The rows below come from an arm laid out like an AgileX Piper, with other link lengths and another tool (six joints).
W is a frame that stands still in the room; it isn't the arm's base.
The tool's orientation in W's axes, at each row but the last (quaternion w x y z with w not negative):
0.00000 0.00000 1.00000 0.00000
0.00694 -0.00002 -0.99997 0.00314
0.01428 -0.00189 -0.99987 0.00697
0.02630 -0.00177 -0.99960 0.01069
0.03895 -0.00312 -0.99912 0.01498
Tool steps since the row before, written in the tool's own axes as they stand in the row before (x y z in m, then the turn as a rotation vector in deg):
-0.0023 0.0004 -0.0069 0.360 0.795 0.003
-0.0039 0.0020 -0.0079 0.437 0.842 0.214
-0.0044 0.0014 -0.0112 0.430 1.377 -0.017
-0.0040 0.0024 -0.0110 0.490 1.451 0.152
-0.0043 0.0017 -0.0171 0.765 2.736 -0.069
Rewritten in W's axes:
0.0023 0.0004 0.0069 -0.360 0.795 -0.003
0.0040 0.0020 0.0078 -0.440 0.841 -0.213
0.0047 0.0015 0.0110 -0.424 1.379 0.010
0.0046 0.0026 0.0107 -0.493 1.449 -0.157
0.0056 0.0022 0.0167 -0.743 2.742 0.046

